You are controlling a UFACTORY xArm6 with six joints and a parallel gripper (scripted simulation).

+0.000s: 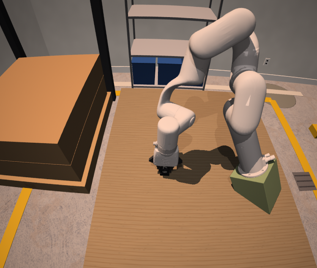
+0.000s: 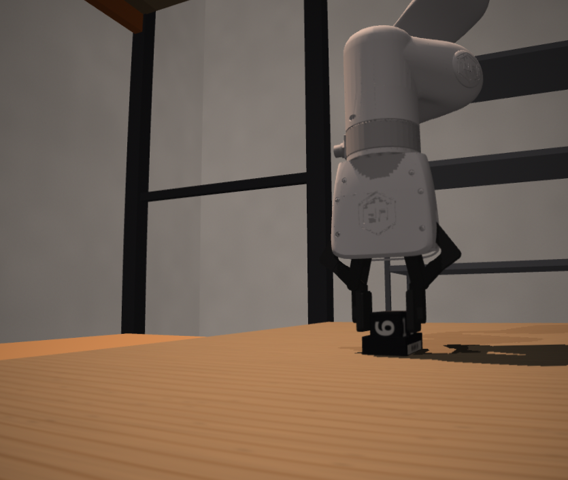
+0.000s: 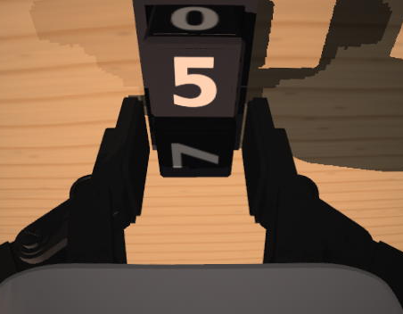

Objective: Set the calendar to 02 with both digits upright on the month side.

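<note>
The cube is 20 mm below my hand. Round my hand: black calendar tray: 30 mm below, 20 mm to the right.
</note>
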